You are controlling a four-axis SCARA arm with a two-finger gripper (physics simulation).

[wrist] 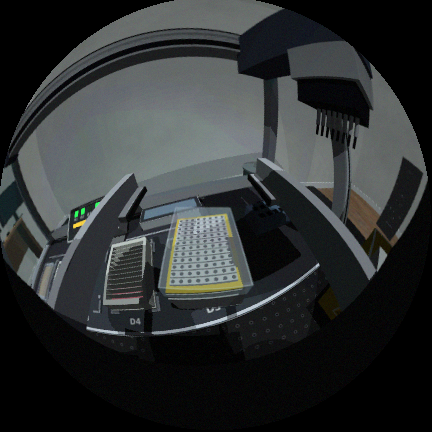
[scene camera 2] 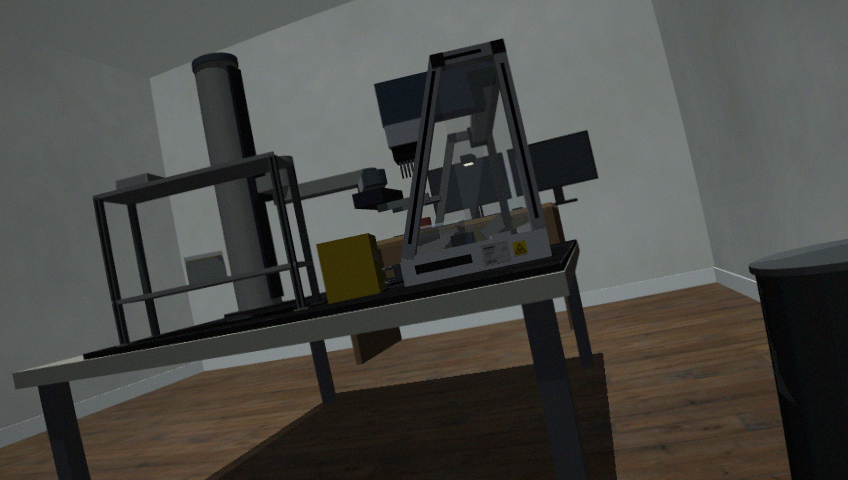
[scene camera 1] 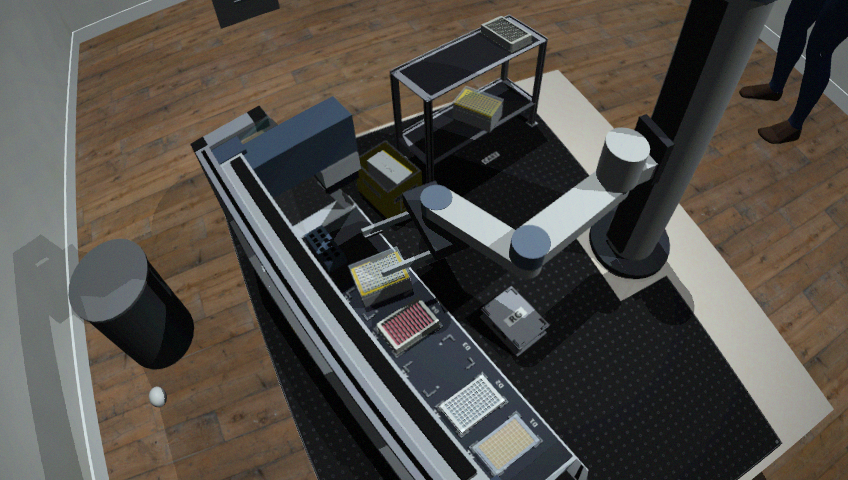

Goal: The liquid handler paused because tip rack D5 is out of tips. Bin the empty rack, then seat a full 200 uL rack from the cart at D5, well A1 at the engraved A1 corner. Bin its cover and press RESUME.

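Frame: origin at the arm's base, x right, y ahead, z up, level; centimetres.
Seen in the pictures: gripper, fingertip midpoint: [wrist: 194,171] [scene camera 2: 434,197] [scene camera 1: 372,252]; arm's base at its link origin: [scene camera 1: 629,242].
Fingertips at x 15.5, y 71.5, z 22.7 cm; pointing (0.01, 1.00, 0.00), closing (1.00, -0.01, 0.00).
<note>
Pixels of each thing's top centre, then the offset from my fingertips to it. "pt": a spot on its surface instead.
- yellow-topped tip rack at its top centre: [wrist: 201,232] [scene camera 1: 378,267] dx -0.2, dy -0.8, dz -6.8 cm
- clear cover at a spot on its surface: [wrist: 246,272] pt dx +3.7, dy -6.0, dz -7.8 cm
- yellow bin at its top centre: [scene camera 2: 347,239] [wrist: 387,262] [scene camera 1: 386,165] dx +29.6, dy -15.5, dz -7.9 cm
- pale rack at its top centre: [wrist: 384,271] [scene camera 1: 389,166] dx +30.6, dy -16.7, dz -9.8 cm
- screen at a spot on its surface: [wrist: 85,215] pt dx -30.4, dy +9.8, dz -8.6 cm
- red-filled rack at its top centre: [wrist: 123,268] [scene camera 1: 407,322] dx -14.0, dy -1.8, dz -12.5 cm
- dark blue holder at a spot on its surface: [scene camera 1: 321,240] pt dx +17.1, dy +8.9, dz -12.1 cm
- grey rack at its top centre: [scene camera 2: 144,180] [scene camera 1: 506,29] dx +42.5, dy -59.7, dz +16.7 cm
- RG box at its top centre: [scene camera 1: 515,315] [scene camera 2: 385,266] dx -22.7, dy -26.9, dz -15.8 cm
A yellow-topped tip rack [scene camera 1: 367,283] [wrist: 202,250] full of pale tips sits at D5, under a clear cover [wrist: 246,272]. The D5 label is partly hidden below it, and its A1 corner cannot be read. My gripper [scene camera 1: 376,252] [wrist: 194,171] is open and empty, its fingers spread above and beyond the rack; part of it shows in scene camera 2. The yellow bin [scene camera 1: 385,196] [scene camera 2: 351,270] holds a pale rack [scene camera 1: 389,166]. Another yellow-topped rack [scene camera 1: 477,110] [scene camera 2: 205,272] stands on the cart's lower shelf. A screen [wrist: 85,215] shows green marks; RESUME is not legible.
A red-filled rack [scene camera 1: 408,325] [wrist: 127,270] stands at D4, beside D5. The blue pipetting head [scene camera 1: 309,139] [scene camera 2: 401,101] hangs over the deck's far end. A dark blue holder [scene camera 1: 321,240] lies beyond D5. A grey rack [scene camera 1: 505,34] stands on the cart top. An RG box [scene camera 1: 514,324] stands before the deck.
</note>
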